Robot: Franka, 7 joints.
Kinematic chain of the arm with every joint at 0, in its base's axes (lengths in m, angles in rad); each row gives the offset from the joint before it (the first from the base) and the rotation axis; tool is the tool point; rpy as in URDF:
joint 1: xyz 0 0 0.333 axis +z
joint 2: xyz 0 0 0 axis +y
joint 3: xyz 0 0 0.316 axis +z
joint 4: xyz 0.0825 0 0 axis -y
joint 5: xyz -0.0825 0 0.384 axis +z
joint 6: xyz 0 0 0 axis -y
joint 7: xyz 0.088 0 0 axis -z
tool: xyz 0 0 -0.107 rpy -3.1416 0 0
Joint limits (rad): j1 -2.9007..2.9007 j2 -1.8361..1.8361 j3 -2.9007..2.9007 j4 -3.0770..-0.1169 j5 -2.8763..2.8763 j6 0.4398..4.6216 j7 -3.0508..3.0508
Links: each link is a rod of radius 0.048 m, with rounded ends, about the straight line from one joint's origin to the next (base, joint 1, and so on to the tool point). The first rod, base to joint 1, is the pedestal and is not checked.
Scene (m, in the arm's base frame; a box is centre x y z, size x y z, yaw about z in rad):
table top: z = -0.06
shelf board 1: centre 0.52 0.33 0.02 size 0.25 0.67 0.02 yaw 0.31
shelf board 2: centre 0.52 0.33 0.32 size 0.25 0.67 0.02 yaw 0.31
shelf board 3: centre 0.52 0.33 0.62 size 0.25 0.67 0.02 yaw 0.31
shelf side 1: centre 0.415 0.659 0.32 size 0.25 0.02 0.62 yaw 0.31
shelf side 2: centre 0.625 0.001 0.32 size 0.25 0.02 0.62 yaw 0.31
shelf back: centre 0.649 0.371 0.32 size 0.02 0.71 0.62 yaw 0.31
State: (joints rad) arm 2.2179 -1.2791 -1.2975 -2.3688 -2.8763 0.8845 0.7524
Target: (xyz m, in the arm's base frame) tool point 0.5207 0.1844 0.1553
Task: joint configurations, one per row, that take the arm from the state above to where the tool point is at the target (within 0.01 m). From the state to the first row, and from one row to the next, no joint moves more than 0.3 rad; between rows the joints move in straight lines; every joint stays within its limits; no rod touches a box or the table.
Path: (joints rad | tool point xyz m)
1: 2.0880 -1.3314 -1.1911 -2.6154 -2.8763 0.7636 0.7524 | 0.4128 0.1527 0.4889
2: 1.9580 -1.3837 -1.0846 -2.8619 -2.8763 0.6426 0.7524 | 0.3326 0.1259 0.4854
3: 1.9840 -1.3851 -1.3623 -2.8994 -2.7879 0.6592 0.7524 | 0.3476 0.1337 0.3676
4: 2.0100 -1.3865 -1.6401 -2.9369 -2.6994 0.6757 0.7524 | 0.3278 0.1269 0.2536
5: 2.0359 -1.3879 -1.9178 -2.9744 -2.6110 0.6923 0.7524 | 0.2772 0.1064 0.1553
6: 2.1431 -1.4509 -1.8842 -2.7262 -2.6655 0.7886 0.7524 | 0.3636 0.1372 0.1519
7: 2.2503 -1.5140 -1.8505 -2.4779 -2.7199 0.8848 0.7524 | 0.4453 0.1638 0.1533
8: 2.3575 -1.5770 -1.8169 -2.2296 -2.7744 0.9811 0.7524 | 0.5207 0.1844 0.1553

